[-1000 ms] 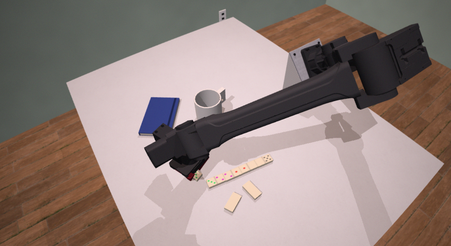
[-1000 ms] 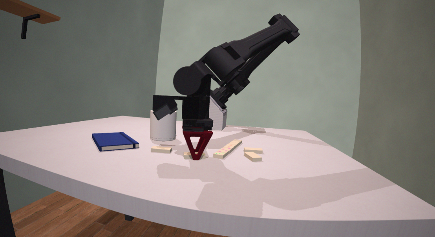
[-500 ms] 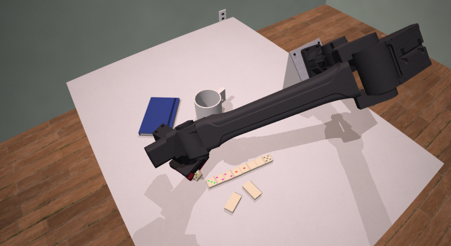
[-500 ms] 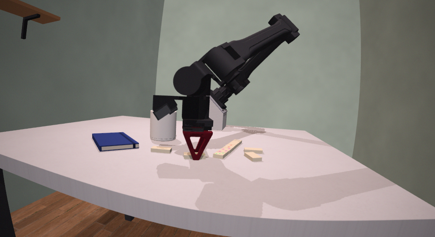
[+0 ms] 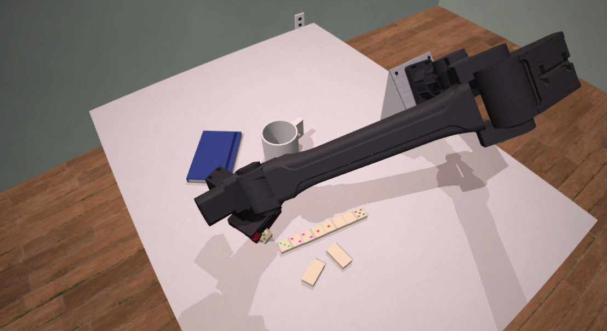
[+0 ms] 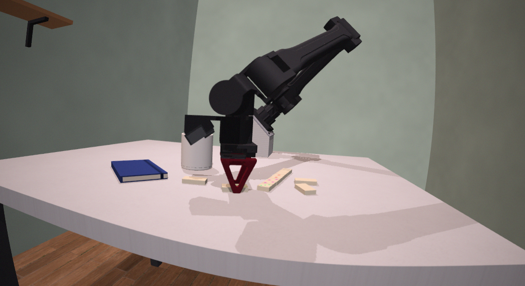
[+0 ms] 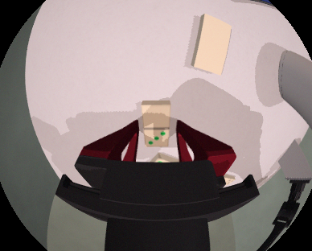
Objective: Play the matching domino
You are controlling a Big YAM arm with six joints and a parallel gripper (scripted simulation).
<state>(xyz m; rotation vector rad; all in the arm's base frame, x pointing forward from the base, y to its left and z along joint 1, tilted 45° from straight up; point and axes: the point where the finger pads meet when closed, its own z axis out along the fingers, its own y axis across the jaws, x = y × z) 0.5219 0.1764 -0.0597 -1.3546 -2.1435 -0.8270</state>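
Now: hand right at the domino. The rest, counted from my hand: white mug 17 cm to the right, 15 cm behind, 3 cm above; then blue notebook 27 cm to the right.
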